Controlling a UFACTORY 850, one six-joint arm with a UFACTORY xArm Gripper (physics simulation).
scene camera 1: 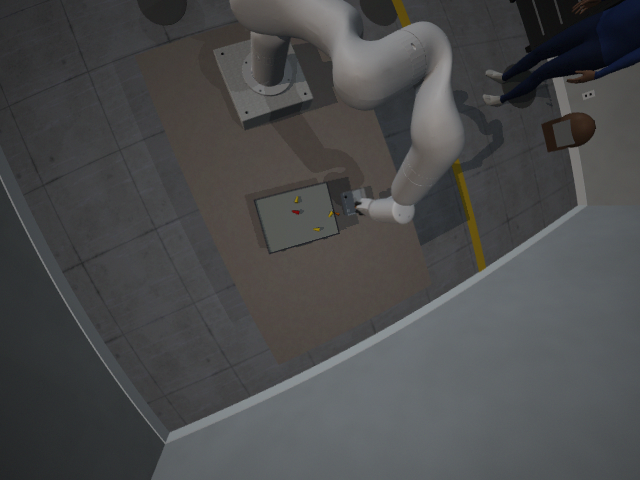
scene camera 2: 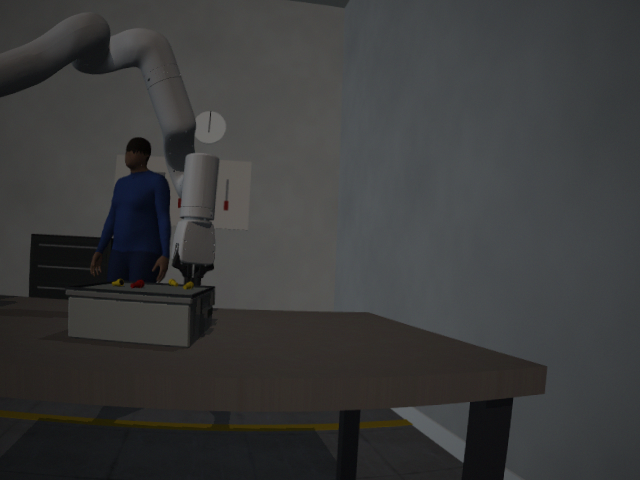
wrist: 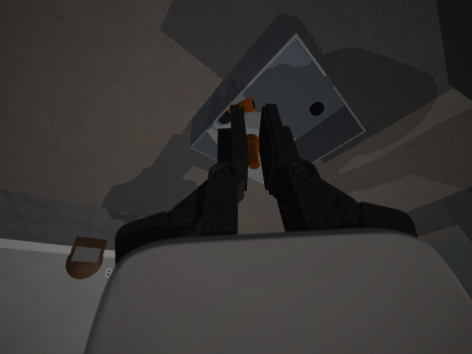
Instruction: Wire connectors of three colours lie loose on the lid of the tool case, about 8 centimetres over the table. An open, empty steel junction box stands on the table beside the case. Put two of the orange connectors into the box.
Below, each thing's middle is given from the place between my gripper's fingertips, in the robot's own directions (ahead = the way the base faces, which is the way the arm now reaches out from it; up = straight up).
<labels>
Now: hand 40 mm past the steel junction box (wrist: 279, 69), 10 mm to the right of it and 40 mm above it. From my hand the other things lie so: tool case (scene camera 2: 158, 314) 100 mm behind, 250 mm to the right, 10 mm below.
</labels>
